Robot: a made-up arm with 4 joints.
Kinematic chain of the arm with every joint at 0, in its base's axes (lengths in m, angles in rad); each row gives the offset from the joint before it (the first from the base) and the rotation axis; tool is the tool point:
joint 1: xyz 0 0 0.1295 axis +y
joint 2: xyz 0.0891 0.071 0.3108 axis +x
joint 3: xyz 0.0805 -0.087 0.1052 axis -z
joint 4: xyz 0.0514 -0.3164 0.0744 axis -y
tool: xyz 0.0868 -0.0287 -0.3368
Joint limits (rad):
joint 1: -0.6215..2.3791
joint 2: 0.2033..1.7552
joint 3: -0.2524..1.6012
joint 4: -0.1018..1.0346
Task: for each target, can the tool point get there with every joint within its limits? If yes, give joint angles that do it. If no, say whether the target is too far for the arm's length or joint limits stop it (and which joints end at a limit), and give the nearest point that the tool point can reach.
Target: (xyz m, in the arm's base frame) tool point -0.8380 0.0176 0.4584
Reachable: no: joint limits stop it (at a limit: joint 1, joint 4) | nearest point -0.3960 0.0426 0.1496 | short by 0.540 m
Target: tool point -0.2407 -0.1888 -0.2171
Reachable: yes | joints 1.9969 0.8044 0.1009 0.4714
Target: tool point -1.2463 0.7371 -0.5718
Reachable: no: too far | nearest point -0.4278 0.1611 -0.2557 | short by 1.050 m
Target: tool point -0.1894 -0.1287 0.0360
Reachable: yes | joints 1.7657 0.9587 0.7090 0.3269
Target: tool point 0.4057 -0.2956 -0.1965
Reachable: yes | joints 0.8153 0.5857 0.0158 0.7877
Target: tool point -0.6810 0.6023 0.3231
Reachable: no: joint limits stop it (at a limit: joint 1, joint 2) | nearest point -0.3333 0.2271 0.0980 | short by 0.559 m
